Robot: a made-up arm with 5 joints.
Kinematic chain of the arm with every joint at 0, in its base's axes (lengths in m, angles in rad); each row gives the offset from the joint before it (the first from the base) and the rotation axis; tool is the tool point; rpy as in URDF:
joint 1: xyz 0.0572 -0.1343 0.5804 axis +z
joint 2: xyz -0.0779 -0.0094 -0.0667 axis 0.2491 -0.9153 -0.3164
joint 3: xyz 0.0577 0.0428 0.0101 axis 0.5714 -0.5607 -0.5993
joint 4: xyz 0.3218 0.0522 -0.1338 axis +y
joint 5: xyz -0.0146 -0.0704 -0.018 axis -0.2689 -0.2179 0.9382
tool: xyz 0.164 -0.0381 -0.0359 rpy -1.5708 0 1.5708
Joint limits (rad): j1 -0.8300..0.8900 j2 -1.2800..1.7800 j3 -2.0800..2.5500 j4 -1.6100..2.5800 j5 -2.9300..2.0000
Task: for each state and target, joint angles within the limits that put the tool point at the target. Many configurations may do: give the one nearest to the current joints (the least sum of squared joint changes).
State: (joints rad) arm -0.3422 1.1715 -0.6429 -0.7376 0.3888
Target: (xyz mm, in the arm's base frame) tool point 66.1 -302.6 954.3
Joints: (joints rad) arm -0.5106 1.5441 -0.4208 -1.0820 0.4155
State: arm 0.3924 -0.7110 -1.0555 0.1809 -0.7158
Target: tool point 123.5 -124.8 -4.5
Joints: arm 0.3665 -0.6542 -0.7885 -0.0344 -0.3528
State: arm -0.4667 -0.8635 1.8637 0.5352 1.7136
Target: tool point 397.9 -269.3 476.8
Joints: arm -0.0317 -0.5659 1.6307 0.4907 1.6252
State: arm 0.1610 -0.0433 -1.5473 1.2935 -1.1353
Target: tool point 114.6 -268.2 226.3
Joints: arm -0.0546 -0.4458 -1.5848 1.2991 -1.1088
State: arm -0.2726 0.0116 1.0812 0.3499 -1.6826
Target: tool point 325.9 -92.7 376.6
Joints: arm 0.5452 0.1345 1.0105 0.2001 -1.9848
